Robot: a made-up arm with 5 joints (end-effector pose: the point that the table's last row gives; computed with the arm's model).
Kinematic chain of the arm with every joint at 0, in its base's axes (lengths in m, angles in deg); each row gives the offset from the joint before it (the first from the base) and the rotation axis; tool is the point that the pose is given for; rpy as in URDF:
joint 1: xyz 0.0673 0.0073 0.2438 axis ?
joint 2: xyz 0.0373 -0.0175 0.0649 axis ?
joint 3: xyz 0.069 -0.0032 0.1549 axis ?
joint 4: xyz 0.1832 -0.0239 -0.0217 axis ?
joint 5: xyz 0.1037 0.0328 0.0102 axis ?
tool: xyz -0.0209 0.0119 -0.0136 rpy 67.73 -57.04 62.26
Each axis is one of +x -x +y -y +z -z.
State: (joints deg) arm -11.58 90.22 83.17 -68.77 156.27
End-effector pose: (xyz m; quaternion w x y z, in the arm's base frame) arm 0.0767 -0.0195 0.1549 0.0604 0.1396 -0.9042 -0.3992
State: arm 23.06 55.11 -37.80 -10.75 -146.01
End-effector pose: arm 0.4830 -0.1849 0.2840 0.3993 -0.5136 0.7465 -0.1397
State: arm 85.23 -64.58 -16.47 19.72 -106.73
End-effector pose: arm 0.0646 0.0128 0.7000 0.0989 0.1335 -0.6047 0.7790
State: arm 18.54 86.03 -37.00 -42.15 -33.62
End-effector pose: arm 0.4324 -0.1092 0.0935 0.3787 0.7215 -0.3608 0.4538
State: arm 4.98 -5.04 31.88 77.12 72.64
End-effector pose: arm 0.2857 -0.0330 0.2879 0.2487 0.5896 0.7533 0.1521
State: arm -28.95 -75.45 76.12 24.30 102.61
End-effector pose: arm 0.2236 0.0622 0.3570 0.5526 -0.0421 0.5876 0.5896
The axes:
joint 1: -z
joint 2: +y
joint 3: +y
joint 4: +y
joint 5: -x

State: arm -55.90 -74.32 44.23 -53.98 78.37
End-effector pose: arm 0.1360 0.0682 0.5720 0.4554 -0.0616 -0.3526 0.8152
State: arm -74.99 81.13 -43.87 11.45 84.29
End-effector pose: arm 0.1906 0.3739 0.0720 0.2051 -0.1214 0.7048 0.6681
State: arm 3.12 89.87 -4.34 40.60 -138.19
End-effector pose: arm 0.2254 -0.0129 -0.0278 0.3310 0.4101 -0.6462 -0.5520
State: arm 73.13 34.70 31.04 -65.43 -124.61
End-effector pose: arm 0.1533 -0.3017 0.2481 0.1400 -0.2362 0.8931 -0.3563
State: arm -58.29 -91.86 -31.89 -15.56 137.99
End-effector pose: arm -0.0516 -0.2417 0.5816 0.7222 -0.0583 -0.6328 0.2732
